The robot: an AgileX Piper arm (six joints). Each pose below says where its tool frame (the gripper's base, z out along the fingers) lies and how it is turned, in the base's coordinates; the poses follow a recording.
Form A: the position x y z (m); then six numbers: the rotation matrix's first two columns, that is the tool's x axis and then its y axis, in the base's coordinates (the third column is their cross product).
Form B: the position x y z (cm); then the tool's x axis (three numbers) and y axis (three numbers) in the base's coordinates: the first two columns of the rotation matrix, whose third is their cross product. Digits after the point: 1 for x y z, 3 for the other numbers.
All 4 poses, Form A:
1: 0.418 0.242 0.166 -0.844 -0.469 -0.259 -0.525 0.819 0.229
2: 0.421 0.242 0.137 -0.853 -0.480 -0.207 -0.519 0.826 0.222
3: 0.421 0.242 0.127 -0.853 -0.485 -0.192 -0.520 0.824 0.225
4: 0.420 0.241 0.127 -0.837 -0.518 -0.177 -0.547 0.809 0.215
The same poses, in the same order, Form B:
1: 41.8 24.2 16.6 -0.844 -0.469 -0.259 -0.525 0.819 0.229
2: 42.1 24.2 13.7 -0.853 -0.480 -0.207 -0.519 0.826 0.222
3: 42.1 24.2 12.7 -0.853 -0.485 -0.192 -0.520 0.824 0.225
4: 42.0 24.1 12.7 -0.837 -0.518 -0.177 -0.547 0.809 0.215
